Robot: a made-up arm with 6 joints. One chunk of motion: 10 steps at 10 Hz.
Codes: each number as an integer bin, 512 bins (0 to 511) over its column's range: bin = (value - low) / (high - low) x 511, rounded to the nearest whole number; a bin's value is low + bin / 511 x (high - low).
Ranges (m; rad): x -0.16..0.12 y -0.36..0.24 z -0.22..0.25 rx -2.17..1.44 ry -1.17..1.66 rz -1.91..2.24
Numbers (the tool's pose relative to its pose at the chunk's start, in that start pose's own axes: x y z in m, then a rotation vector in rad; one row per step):
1: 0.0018 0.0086 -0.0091 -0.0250 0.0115 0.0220
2: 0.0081 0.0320 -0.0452 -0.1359 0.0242 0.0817
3: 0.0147 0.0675 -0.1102 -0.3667 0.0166 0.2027
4: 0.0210 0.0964 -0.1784 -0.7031 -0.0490 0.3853
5: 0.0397 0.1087 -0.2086 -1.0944 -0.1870 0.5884
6: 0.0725 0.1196 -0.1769 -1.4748 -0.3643 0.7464
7: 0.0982 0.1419 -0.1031 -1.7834 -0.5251 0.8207
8: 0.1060 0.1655 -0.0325 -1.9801 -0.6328 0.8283
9: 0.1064 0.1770 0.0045 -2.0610 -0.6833 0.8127
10: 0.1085 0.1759 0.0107 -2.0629 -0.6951 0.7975
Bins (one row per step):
1: 295 314 229 304 213 238
2: 307 334 190 288 216 245
3: 319 364 119 255 214 260
4: 330 389 45 208 202 283
5: 364 399 12 152 177 308
6: 424 408 47 98 145 327
7: 471 427 127 55 116 336
8: 485 448 204 27 97 337
9: 486 457 244 15 88 335
10: 490 456 251 15 86 333

